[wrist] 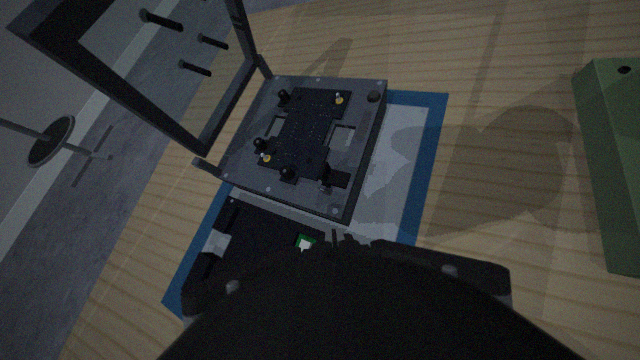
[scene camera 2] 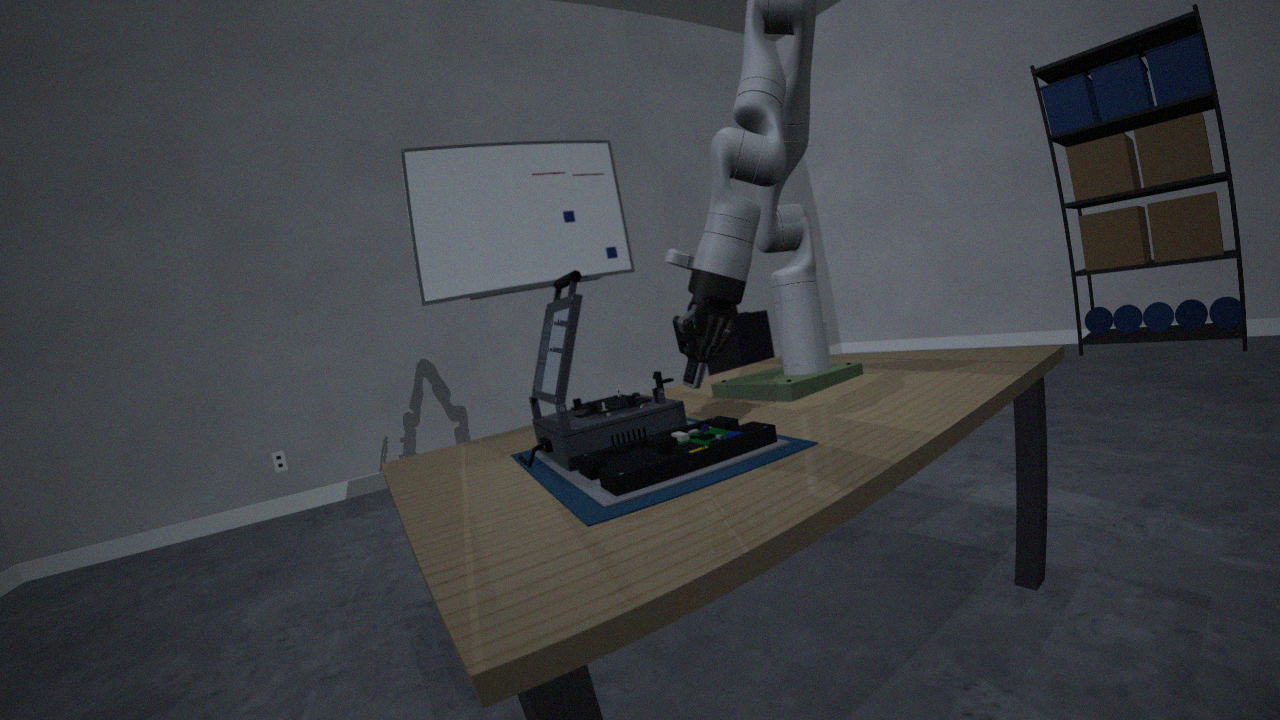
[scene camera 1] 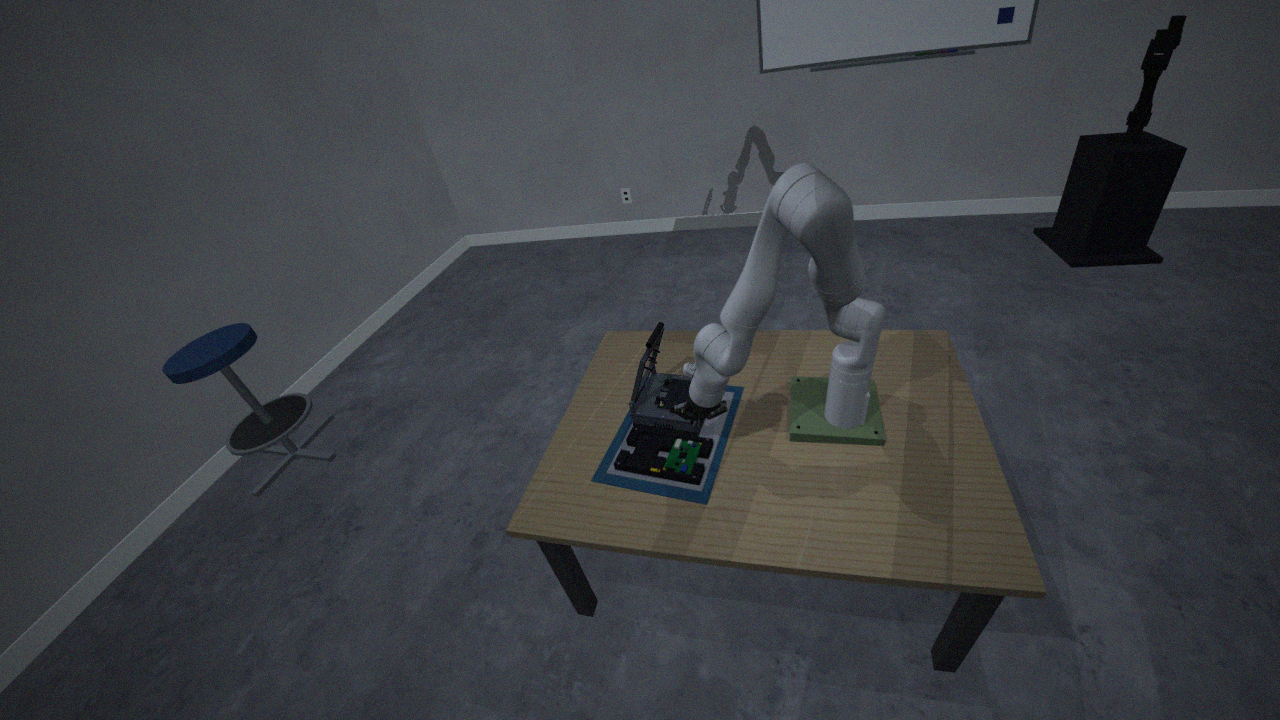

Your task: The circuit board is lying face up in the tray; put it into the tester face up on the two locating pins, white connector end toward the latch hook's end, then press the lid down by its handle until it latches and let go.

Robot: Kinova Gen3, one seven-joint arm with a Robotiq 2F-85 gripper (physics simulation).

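Seen in the pictures: gripper, fingertip midpoint: (wrist: 334, 240) (scene camera 2: 691, 386) (scene camera 1: 694, 423); arm's base, origin of the base link: (scene camera 2: 806, 371) (scene camera 1: 843, 415).
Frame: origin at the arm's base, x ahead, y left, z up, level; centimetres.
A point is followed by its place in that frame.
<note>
The green circuit board (scene camera 1: 685, 456) {y 13.4, x 38.8, z -0.3 cm} (scene camera 2: 706, 436) {y 13.2, x 39.8, z -0.3 cm} lies in the black tray (scene camera 1: 637, 463) {y 15.6, x 50.7, z -0.7 cm} (scene camera 2: 662, 463) {y 17.9, x 50.6, z 0.1 cm} (wrist: 255, 228) {y 7.6, x 48.6, z -0.8 cm}; in the wrist view only its white connector end (wrist: 305, 243) {y 8.3, x 40.8, z 0.2 cm} shows, at the edge of the gripper body. The grey tester (scene camera 1: 657, 403) {y -0.9, x 47.3, z 4.3 cm} (scene camera 2: 609, 427) {y 3.3, x 47.9, z 2.5 cm} (wrist: 358, 147) {y -2.4, x 35.6, z 3.4 cm} stands beside the tray with its lid (scene camera 1: 649, 357) {y -3.8, x 47.7, z 17.6 cm} (scene camera 2: 556, 340) {y -3.5, x 49.7, z 15.2 cm} (wrist: 111, 85) {y 1.4, x 48.6, z 17.3 cm} upright and open. Its nest is bare, with two yellow-ringed locating pins (wrist: 338, 99) {y -8.0, x 38.4, z 4.7 cm} (wrist: 266, 157) {y -0.2, x 45.9, z 4.7 cm} showing. My gripper (scene camera 2: 696, 375) {y 7.7, x 36.3, z 5.5 cm} (scene camera 1: 702, 410) {y 7.7, x 36.3, z 5.5 cm} (wrist: 334, 240) {y 7.7, x 36.3, z 5.5 cm} is shut and empty, hanging above the tray's end next to the tester.
Tester and tray sit on a blue-edged mat (scene camera 1: 617, 480) {y 19.7, x 55.4, z -2.4 cm} (scene camera 2: 582, 510) {y 15.9, x 60.5, z -2.4 cm} (wrist: 425, 156) {y -4.5, x 28.0, z -2.4 cm} on the wooden table (scene camera 1: 805, 519) {y 28.9, x 11.4, z -2.6 cm}. The arm's green base plate (scene camera 1: 836, 429) {y 4.9, x 2.3, z 0.2 cm} (scene camera 2: 779, 383) {y 3.3, x 12.6, z 0.5 cm} (wrist: 608, 156) {y -4.0, x 12.7, z -0.5 cm} is close by. A stool (scene camera 1: 215, 353) and a shelf rack (scene camera 2: 1146, 190) stand off the table.
</note>
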